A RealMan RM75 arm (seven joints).
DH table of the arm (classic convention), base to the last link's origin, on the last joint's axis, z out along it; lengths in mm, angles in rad. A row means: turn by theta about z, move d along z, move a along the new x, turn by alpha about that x. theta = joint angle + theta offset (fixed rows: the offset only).
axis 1: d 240.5  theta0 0  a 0  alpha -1.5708
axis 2: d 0  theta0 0  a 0  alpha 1.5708
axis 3: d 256  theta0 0  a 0  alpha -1.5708
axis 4: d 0  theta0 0  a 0  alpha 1.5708
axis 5: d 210  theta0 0  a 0  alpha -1.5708
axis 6: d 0  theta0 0  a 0  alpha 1.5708
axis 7: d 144  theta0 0  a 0  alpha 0
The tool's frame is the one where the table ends.
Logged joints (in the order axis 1, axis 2, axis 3, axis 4, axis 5, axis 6, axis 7), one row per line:
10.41 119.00 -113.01 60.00 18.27 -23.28 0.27
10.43 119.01 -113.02 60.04 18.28 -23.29 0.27
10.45 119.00 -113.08 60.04 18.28 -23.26 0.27
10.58 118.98 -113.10 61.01 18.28 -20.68 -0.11
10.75 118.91 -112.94 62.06 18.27 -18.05 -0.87
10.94 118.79 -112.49 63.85 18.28 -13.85 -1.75
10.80 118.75 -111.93 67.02 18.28 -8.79 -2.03
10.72 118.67 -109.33 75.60 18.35 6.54 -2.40
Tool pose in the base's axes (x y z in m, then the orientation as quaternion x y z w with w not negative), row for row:
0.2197 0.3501 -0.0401 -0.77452 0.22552 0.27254 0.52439
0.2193 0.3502 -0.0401 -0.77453 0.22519 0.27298 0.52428
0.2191 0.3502 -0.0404 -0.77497 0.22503 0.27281 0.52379
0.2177 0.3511 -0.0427 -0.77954 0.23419 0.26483 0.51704
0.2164 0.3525 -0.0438 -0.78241 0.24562 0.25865 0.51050
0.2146 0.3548 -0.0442 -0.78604 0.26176 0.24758 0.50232
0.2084 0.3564 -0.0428 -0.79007 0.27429 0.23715 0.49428
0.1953 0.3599 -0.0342 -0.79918 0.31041 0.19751 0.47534
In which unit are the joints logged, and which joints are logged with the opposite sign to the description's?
The joints are logged in degrees. Opposite sign: axis 4, axis 7.
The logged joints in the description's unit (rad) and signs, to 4 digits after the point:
0.1817 2.0769 -1.9724 -1.0472 0.3189 -0.4063 -0.0047
0.1820 2.0771 -1.9726 -1.0479 0.3190 -0.4065 -0.0047
0.1824 2.0769 -1.9736 -1.0479 0.3190 -0.4060 -0.0047
0.1847 2.0766 -1.9740 -1.0648 0.3190 -0.3609 0.0019
0.1876 2.0754 -1.9712 -1.0832 0.3189 -0.3150 0.0152
0.1909 2.0733 -1.9633 -1.1144 0.3190 -0.2417 0.0305
0.1885 2.0726 -1.9535 -1.1697 0.3190 -0.1534 0.0354
0.1871 2.0712 -1.9082 -1.3195 0.3203 0.1141 0.0419

